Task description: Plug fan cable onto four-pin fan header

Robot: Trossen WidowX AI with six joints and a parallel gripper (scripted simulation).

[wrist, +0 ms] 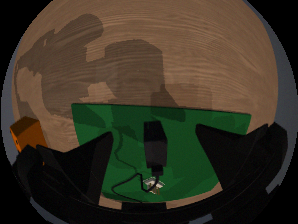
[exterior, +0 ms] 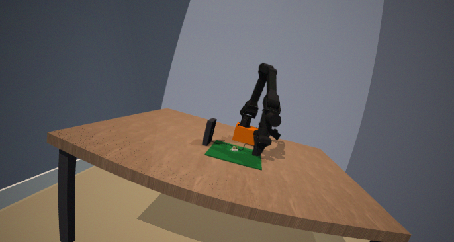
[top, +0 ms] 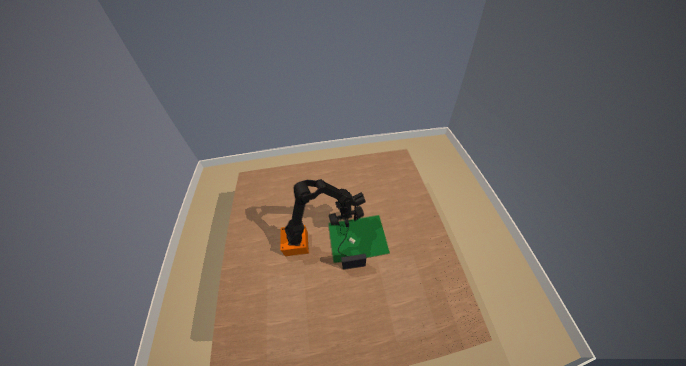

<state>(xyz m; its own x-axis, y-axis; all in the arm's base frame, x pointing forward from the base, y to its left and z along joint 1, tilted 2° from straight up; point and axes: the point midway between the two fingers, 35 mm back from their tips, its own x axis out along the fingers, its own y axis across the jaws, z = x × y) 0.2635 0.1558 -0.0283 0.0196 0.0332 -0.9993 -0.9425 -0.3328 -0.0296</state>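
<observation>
Right now my gripper tip is 30 mm short of the header, 110 mm to the left of it and 20 mm above it. The rest, counted from my gripper tip: black plug: 10 mm to the right, 10 mm above; green board: 70 mm ahead, 90 mm to the right, 30 mm below; fan: 50 mm ahead, 240 mm to the right, 40 mm above.
</observation>
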